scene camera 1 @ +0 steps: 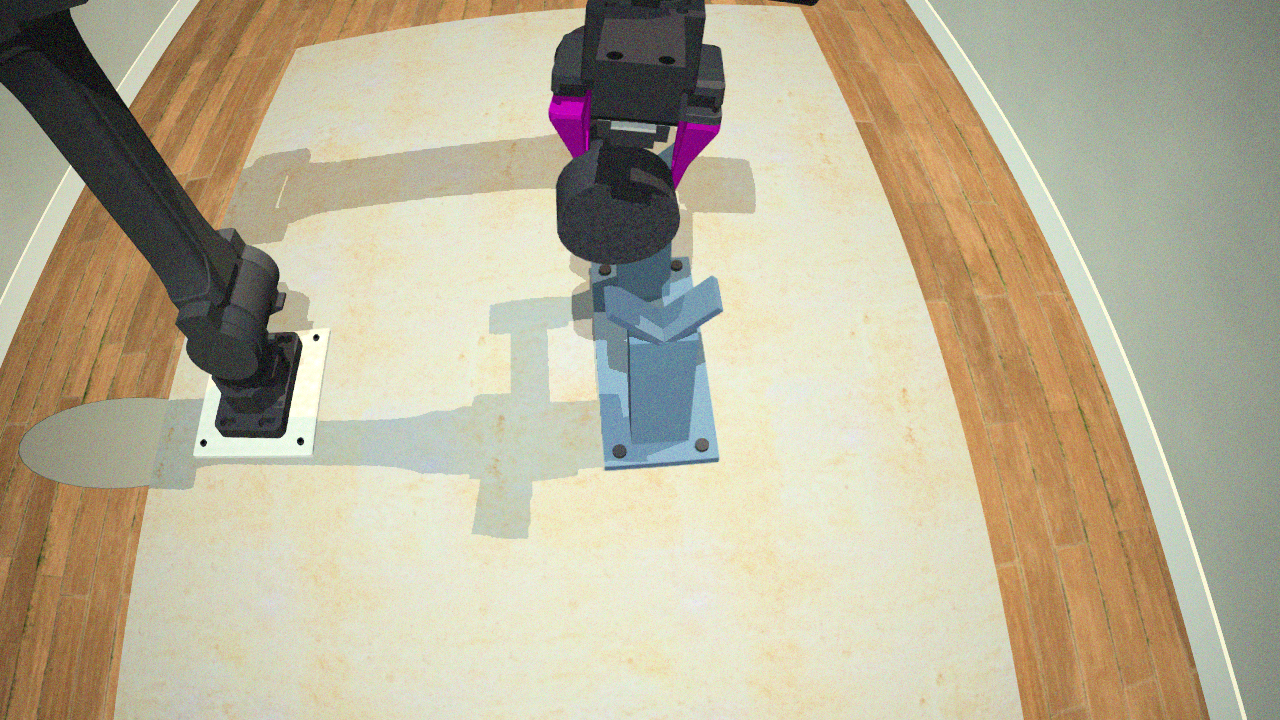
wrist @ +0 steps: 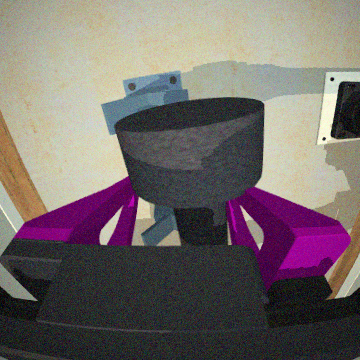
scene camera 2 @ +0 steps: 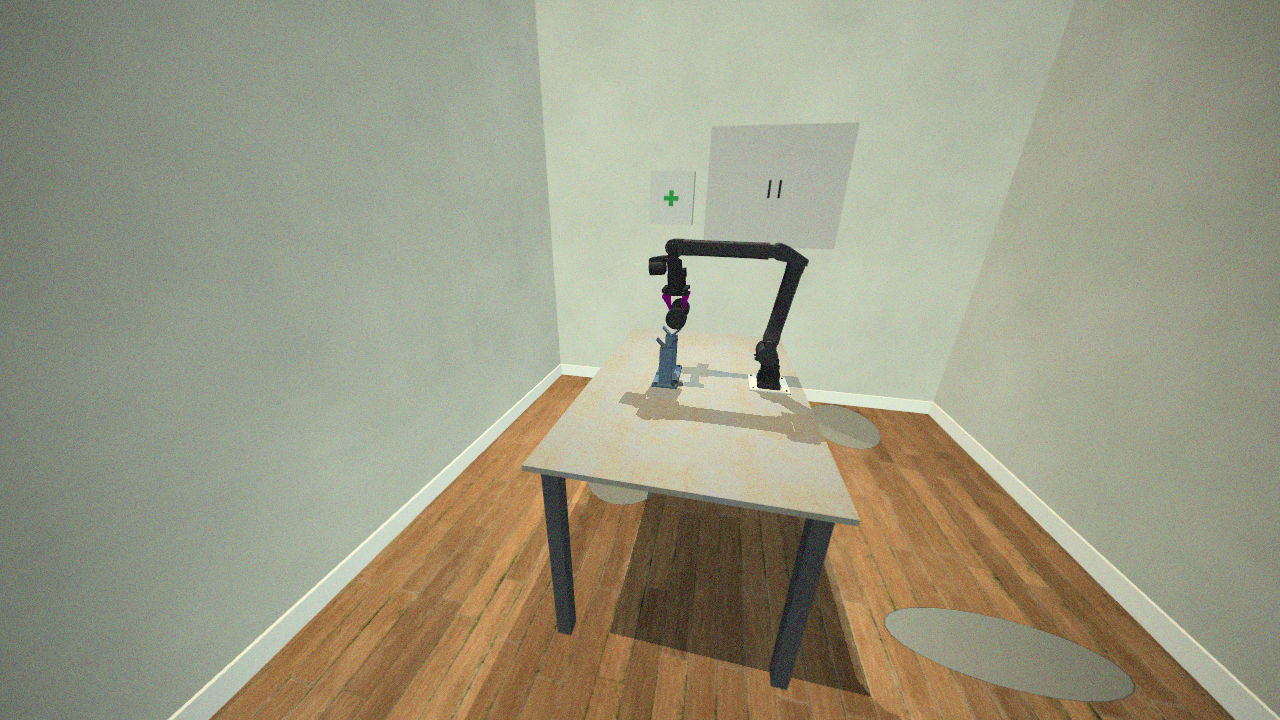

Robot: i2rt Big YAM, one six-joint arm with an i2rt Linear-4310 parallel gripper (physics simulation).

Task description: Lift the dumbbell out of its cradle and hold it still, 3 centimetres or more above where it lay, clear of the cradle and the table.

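Places are measured from the arm's base along level axes (x ahead, y left, z up), in metres.
Where they show: gripper, fingertip midpoint: (wrist: 180, 181); arm's base, origin of the base link: (scene camera 1: 261, 388) (wrist: 349, 109) (scene camera 2: 767, 383).
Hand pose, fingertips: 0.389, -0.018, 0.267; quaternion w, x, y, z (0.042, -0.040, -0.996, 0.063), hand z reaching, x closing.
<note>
Things, the pixels of their centre, and the offset from my fingertips, as dx, dy, dz. Level surfaces: height alone.
- black dumbbell, body centre: (scene camera 1: 608, 128) (wrist: 204, 243) (scene camera 2: 678, 313) -0.013, +0.053, +0.005
- blue cradle, body centre: (scene camera 1: 651, 292) (wrist: 162, 155) (scene camera 2: 668, 354) +0.019, +0.048, -0.177
- same table, its level: dz -0.274
The black dumbbell (scene camera 1: 617, 219) (scene camera 2: 676, 318) (wrist: 195, 155) hangs in the air with a thick round weight towards scene camera 1. My gripper (scene camera 1: 631, 165) (scene camera 2: 677, 305) (wrist: 180, 181), with magenta fingers, is shut on the dumbbell's handle, behind that weight in the wrist view. The blue cradle (scene camera 1: 664, 389) (scene camera 2: 667, 362) (wrist: 112, 117) stands upright on the table below. Its near V-shaped rest is empty, and its far part is partly hidden by the dumbbell. In scene camera 2 the dumbbell appears above the cradle's top, with a small gap. The far weight is mostly hidden.
The arm's base stands on a white plate (scene camera 1: 305, 385) (scene camera 2: 757, 385) (wrist: 325, 115) to one side of the cradle, on the same table (scene camera 1: 805, 573) (scene camera 2: 689, 461) (wrist: 60, 40). The arm reaches across above the table. Shadows of the arm and dumbbell fall on the table top.
</note>
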